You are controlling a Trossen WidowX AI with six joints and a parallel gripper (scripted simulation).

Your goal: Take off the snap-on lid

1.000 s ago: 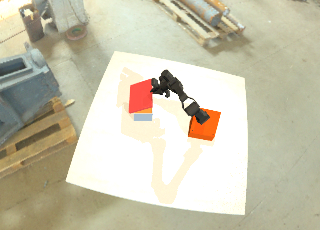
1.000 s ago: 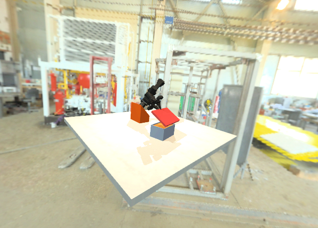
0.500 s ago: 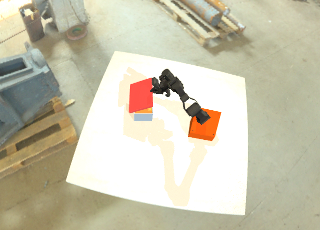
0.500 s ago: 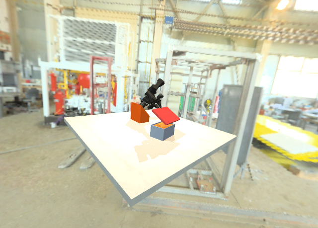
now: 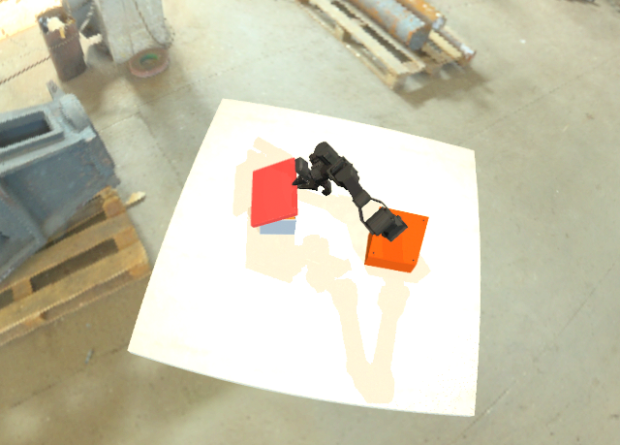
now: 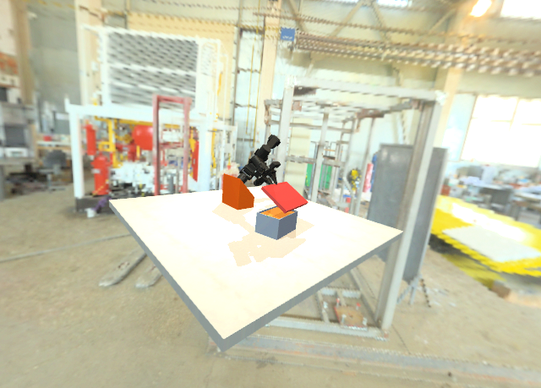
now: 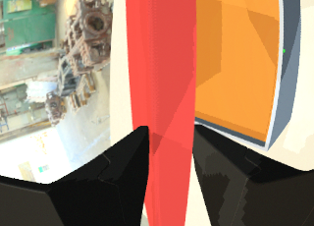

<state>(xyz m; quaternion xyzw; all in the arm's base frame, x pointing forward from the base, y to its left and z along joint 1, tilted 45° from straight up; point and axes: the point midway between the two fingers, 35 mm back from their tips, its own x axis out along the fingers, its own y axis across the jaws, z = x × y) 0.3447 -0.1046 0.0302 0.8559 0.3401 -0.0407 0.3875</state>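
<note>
The red lid is 70 mm ahead of my gripper tip, 40 mm below it and 10 mm to the left of it. The rest, counted from my gripper tip: storage box 180 mm below, 60 mm ahead, 20 mm to the right.
</note>
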